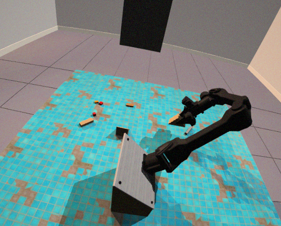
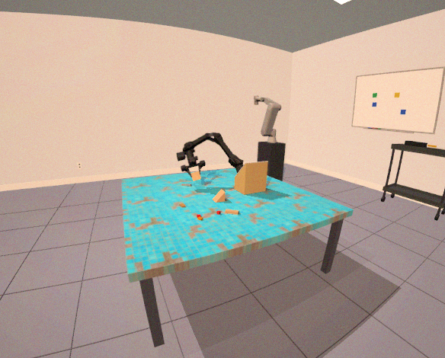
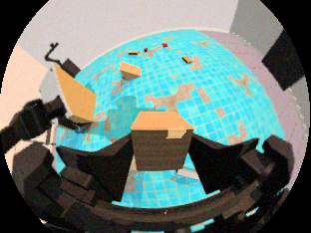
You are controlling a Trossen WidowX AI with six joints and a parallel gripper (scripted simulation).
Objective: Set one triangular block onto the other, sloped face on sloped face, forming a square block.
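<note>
The thin grey stick lies 4 cm ahead of my gripper tip, 11 cm to the right of it and 9 cm below it. From my gripper tip the other things lie so: orange piece: 18 cm ahead, 47 cm to the left, 10 cm below.
</note>
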